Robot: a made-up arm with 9 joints. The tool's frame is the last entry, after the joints.
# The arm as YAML. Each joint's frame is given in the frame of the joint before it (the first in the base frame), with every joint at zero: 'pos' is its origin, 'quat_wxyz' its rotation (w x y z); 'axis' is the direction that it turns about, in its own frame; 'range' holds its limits. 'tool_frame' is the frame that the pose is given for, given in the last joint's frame.
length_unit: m
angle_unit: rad
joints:
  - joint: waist
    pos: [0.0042, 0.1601, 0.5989]
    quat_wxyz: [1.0, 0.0, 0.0, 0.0]
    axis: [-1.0, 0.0, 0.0]
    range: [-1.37, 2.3]
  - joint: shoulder
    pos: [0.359, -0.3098, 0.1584]
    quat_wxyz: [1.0, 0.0, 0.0, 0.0]
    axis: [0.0, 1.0, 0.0]
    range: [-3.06, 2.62]
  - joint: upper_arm
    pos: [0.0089, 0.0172, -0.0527]
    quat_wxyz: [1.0, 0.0, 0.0, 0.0]
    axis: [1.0, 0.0, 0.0]
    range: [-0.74, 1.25]
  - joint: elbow
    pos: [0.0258, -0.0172, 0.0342]
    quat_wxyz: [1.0, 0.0, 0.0, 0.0]
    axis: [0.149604, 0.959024, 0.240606]
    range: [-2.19, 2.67]
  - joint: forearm
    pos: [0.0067, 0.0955, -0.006]
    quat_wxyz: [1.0, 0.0, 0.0, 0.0]
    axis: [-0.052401, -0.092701, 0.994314]
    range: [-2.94, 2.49]
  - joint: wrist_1
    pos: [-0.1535, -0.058, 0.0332]
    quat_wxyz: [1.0, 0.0, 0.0, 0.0]
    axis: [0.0, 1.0, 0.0]
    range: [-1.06, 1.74]
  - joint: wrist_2
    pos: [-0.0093, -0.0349, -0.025]
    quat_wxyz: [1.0, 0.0, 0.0, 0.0]
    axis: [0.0, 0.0, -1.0]
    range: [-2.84, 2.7]
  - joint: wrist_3
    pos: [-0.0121, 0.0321, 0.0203]
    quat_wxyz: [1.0, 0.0, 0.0, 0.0]
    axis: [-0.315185, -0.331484, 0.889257]
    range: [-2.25, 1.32]
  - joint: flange
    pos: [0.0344, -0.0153, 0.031]
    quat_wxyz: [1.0, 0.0, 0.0, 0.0]
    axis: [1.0, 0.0, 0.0]
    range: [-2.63, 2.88]
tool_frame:
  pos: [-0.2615, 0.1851, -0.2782]
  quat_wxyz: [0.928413, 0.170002, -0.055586, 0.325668]
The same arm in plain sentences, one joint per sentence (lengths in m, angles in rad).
The arm has nine revolute joints in a row. What follows holds with every joint at zero, and every direction is one of the base frame's. The first joint is mounted 0.0042 m along +x and 0.1601 m along +y and 0.5989 m along +z from the base frame's origin and turns about -x, from -1.37 to 2.3 rad. The second joint is mounted 0.359 m along +x and 0.3098 m along -y and 0.1584 m along +z from the first joint and turns about +y, from -3.06 to 2.62 rad. The third joint is mounted 0.0089 m along +x and 0.0172 m along +y and 0.0527 m along -z from the second joint and turns about +x, from -0.74 to 1.25 rad. The fourth joint is mounted 0.0258 m along +x and 0.0172 m along -y and 0.0342 m along +z from the third joint and turns about the direction (0.149604, 0.959024, 0.240606), from -2.19 to 2.67 rad. The fifth joint is mounted 0.0067 m along +x and 0.0955 m along +y and 0.006 m along -z from the fourth joint and turns about the direction (-0.052401, -0.092701, 0.994314), from -2.94 to 2.49 rad. The sixth joint is mounted 0.1535 m along -x and 0.058 m along -y and 0.0332 m along +z from the fifth joint and turns about +y, from -1.06 to 1.74 rad. The seventh joint is mounted 0.0093 m along -x and 0.0349 m along -y and 0.025 m along -z from the sixth joint and turns about -z, from -2.84 to 2.7 rad. The eighth joint is mounted 0.0121 m along -x and 0.0321 m along +y and 0.0203 m along +z from the seventh joint and turns about the direction (-0.315185, -0.331484, 0.889257), from -2.25 to 1.32 rad. The ninth joint is mounted 0.0344 m along +x and 0.0153 m along -y and 0.031 m along +z from the eighth joint and turns about +x, from -2.63 to 2.88 rad. The tool frame, which is the frame that the pose is given for, is mounted 0.2615 m along -x and 0.1851 m along +y and 0.2782 m along -z from the ninth joint; its axes are the base frame's turned by roll 0.2901, pitch -0.2156 and yaw 0.6431 rad (as in URDF: about the fixed x, then y, then z).
